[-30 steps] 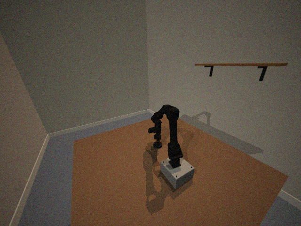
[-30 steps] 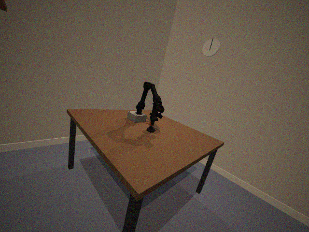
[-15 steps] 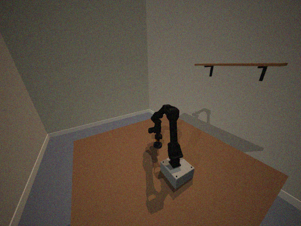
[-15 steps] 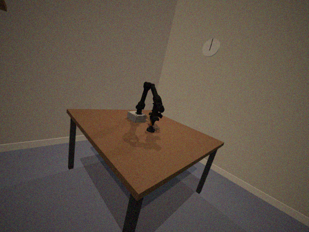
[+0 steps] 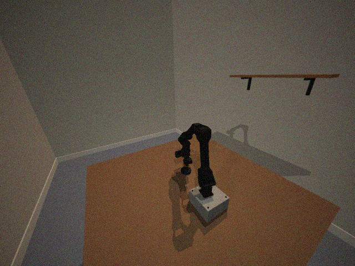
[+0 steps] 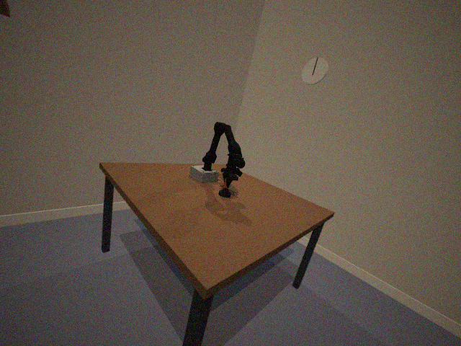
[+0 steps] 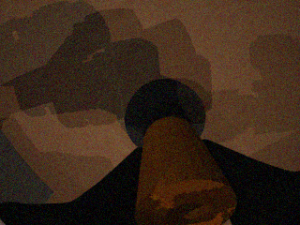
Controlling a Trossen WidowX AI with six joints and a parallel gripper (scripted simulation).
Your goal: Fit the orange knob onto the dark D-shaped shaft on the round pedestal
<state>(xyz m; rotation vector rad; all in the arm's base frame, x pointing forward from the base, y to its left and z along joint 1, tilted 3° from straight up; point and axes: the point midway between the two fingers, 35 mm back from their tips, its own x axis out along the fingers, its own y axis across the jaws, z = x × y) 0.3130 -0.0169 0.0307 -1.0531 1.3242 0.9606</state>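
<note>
My gripper tip is 20 mm below the orange knob. The rest, counted from my gripper tip: round pedestal 40 mm below.
</note>
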